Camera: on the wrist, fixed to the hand. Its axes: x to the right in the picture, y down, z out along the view.
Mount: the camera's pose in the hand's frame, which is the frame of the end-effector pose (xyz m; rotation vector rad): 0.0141 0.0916 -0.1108 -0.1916 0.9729 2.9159
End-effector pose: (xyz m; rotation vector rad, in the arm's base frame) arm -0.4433 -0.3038 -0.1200 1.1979 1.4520 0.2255
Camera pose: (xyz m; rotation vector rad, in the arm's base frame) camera -0.4836 -0.1985 -0.0297 -1.4732 0.7898 -2.0706
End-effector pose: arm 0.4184 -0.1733 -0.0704 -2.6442 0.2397 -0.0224
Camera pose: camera 0.4107 -0.3067 -0.0156 -0.1223 -2.9859 0.2165
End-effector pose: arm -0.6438 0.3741 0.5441 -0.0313 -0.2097 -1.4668
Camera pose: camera -0.5385 0.3536 0.4474 0.1664 0.6388 1.4952
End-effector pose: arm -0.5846 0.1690 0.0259 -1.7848 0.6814 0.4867
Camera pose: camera -0.6355 0.0400 -0.0146 -0.3953 -2.3302 -0.8128
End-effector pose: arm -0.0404 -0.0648 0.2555 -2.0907 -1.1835 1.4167
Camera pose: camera 0.1002 -0.0900 0.2337 1.4974 -1.8109 0.1980
